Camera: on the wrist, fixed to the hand. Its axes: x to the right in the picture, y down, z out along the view.
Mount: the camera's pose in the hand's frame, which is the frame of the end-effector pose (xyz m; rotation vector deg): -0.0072 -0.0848 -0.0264 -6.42 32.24 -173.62
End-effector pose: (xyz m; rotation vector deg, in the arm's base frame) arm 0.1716 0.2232 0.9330 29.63 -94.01 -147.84
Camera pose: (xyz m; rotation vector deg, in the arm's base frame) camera 0.1984 0.2389 0.8495 -85.73 -23.16 4.13
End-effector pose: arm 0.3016 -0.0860 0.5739 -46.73 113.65 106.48
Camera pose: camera 0.3614 -0.1105 0.5126 -112.09 -35.28 -21.68
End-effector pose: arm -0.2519 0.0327 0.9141 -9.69 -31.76 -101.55
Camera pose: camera -0.3254 0.0420 0.8646 -44.81 -7.43 80.57
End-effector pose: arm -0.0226 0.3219 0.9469 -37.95 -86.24 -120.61
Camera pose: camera -0.0727 0.3221 0.8732 -86.08 23.68 40.89
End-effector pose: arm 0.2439 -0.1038 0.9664 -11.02 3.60 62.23
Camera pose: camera 0.3166 -0.1533 0.9521 -21.54 6.54 -114.83
